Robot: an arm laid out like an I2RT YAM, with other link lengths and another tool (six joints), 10 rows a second.
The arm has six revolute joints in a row. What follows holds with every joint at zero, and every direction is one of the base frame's. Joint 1 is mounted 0.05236 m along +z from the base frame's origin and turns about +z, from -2.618 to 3.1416 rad. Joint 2 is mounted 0.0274 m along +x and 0.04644 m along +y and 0.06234 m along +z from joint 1 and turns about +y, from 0 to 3.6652 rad. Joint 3 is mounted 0.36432 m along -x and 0.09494 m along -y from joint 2 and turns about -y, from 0 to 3.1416 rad. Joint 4 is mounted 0.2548 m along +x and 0.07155 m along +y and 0.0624 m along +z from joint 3 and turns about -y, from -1.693 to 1.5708 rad. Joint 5 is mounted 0.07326 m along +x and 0.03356 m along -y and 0.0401 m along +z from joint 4 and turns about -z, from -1.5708 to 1.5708 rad. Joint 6 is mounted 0.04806 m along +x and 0.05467 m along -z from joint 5 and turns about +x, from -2.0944 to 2.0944 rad. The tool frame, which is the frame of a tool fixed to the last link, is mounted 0.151 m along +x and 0.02 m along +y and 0.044 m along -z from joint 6; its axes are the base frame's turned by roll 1.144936, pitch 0.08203 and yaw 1.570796 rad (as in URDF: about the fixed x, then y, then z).
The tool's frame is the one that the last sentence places.
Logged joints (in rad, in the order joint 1, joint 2, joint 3, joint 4, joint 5, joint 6), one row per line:
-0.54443 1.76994 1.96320 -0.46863 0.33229 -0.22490
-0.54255 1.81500 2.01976 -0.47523 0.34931 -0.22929
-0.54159 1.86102 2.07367 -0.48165 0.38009 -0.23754
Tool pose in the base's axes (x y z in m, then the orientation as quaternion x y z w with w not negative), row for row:
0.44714 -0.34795 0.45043 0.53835 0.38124 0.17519 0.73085
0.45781 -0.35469 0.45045 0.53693 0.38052 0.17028 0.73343
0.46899 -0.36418 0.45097 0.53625 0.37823 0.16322 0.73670
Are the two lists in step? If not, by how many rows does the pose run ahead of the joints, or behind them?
The pose runs 1 row behind the joints: the pose in row i belongs to the joints in row i - 1.
